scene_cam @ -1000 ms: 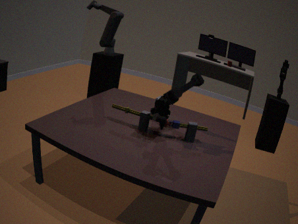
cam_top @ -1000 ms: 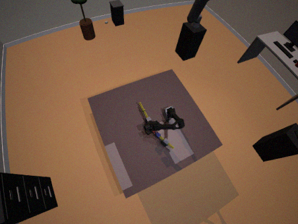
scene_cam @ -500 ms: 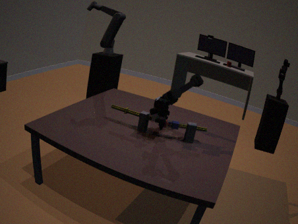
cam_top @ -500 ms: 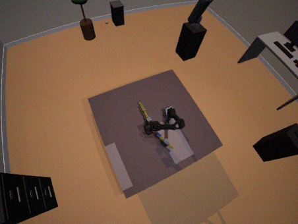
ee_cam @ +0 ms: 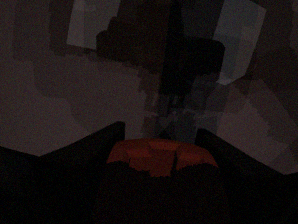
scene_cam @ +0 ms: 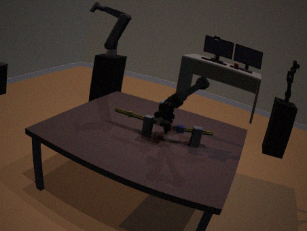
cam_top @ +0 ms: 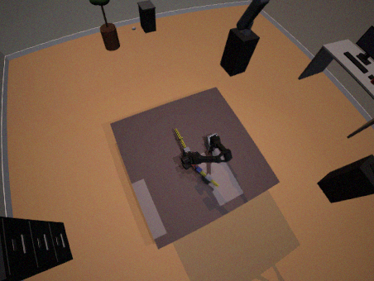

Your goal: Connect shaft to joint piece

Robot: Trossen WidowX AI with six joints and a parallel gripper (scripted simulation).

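My gripper tip is now 4 cm below the red square joint piece and 1 cm to the right of it.
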